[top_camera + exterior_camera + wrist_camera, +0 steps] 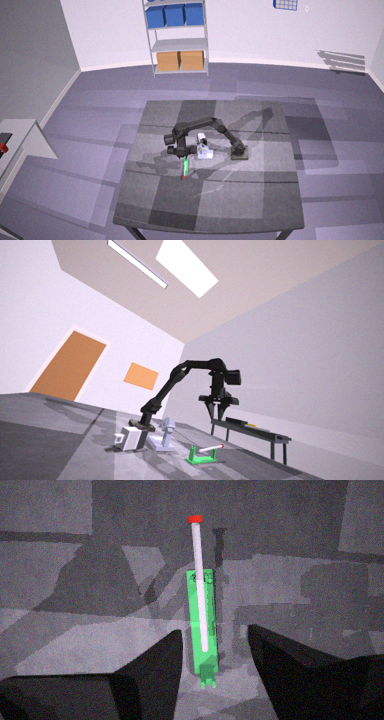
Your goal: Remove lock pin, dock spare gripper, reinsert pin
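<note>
Now: the green cradle 120 mm below my gripper tip and 40 mm to the right of it. The rest, counted from my gripper tip: spare gripper: 290 mm to the right, 120 mm below, 110 mm behind; mount: 150 mm to the right, 120 mm behind, 90 mm below.
</note>
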